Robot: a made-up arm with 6 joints.
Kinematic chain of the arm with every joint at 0, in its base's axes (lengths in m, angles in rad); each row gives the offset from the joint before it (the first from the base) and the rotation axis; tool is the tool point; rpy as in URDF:
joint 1: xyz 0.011 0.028 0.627 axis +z
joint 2: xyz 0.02 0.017 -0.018 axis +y
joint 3: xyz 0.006 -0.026 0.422 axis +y
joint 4: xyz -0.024 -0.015 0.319 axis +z
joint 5: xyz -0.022 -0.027 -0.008 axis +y
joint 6: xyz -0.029 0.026 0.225 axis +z
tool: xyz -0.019 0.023 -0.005 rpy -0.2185 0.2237 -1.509
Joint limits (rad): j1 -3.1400..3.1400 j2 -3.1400..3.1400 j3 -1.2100..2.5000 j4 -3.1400..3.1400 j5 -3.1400..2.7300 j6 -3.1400..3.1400
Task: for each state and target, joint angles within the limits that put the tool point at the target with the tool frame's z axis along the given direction. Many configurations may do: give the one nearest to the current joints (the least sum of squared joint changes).
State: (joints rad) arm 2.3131 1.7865 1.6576 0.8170 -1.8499 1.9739
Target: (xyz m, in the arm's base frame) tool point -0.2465 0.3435 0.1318 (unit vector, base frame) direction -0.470 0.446 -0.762
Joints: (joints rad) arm 2.6358 1.9081 2.0893 0.4512 -1.6640 1.9094
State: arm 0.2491 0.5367 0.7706 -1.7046 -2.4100 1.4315
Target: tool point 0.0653 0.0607 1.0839 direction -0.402 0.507 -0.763
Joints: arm -0.0073 -0.0946 1.0765 -2.0322 -2.7254 1.2045
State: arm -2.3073 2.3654 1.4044 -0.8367 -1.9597 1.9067
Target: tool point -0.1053 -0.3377 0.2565 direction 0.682 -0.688 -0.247
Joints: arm -2.3975 1.7471 2.2402 -1.1688 -1.5826 1.5746
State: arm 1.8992 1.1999 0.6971 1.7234 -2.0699 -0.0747
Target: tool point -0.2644 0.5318 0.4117 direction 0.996 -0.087 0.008
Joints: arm 2.4218 1.7797 0.5184 1.9059 -2.2737 -0.8148
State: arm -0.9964 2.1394 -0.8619 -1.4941 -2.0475 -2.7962
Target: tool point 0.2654 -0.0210 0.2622 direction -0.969 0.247 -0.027
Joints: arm -0.3161 2.7953 -1.1513 -1.1956 -2.9364 -2.6439
